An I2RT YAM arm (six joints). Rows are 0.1 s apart.
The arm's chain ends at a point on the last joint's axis. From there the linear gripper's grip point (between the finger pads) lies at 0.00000 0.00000 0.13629 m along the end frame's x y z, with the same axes.
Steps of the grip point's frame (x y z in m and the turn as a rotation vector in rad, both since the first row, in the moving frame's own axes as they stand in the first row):
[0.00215 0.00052 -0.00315 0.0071 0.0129 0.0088]
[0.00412 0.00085 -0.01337 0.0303 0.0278 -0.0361]
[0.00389 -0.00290 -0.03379 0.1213 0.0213 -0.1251]
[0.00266 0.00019 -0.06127 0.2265 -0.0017 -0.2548]
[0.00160 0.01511 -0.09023 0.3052 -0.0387 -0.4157]
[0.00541 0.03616 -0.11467 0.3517 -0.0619 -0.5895]
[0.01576 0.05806 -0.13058 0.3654 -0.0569 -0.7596]
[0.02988 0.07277 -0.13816 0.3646 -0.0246 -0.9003]
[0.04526 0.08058 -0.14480 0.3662 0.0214 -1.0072]
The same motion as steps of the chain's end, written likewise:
[0.00039 0.00148 -0.00314 0.0071 0.0129 0.0088]
[0.00041 0.00505 -0.01325 0.0303 0.0278 -0.0361]
[0.00203 0.01373 -0.03276 0.1213 0.0213 -0.1251]
[0.00678 0.03044 -0.05781 0.2265 -0.0017 -0.2548]
[0.01510 0.05380 -0.08392 0.3052 -0.0387 -0.4157]
[0.02677 0.07800 -0.10632 0.3517 -0.0619 -0.5895]
[0.04044 0.09937 -0.12180 0.3654 -0.0569 -0.7596]
[0.05339 0.11361 -0.12975 0.3646 -0.0246 -0.9003]
[0.06569 0.12280 -0.13648 0.3662 0.0214 -1.0072]

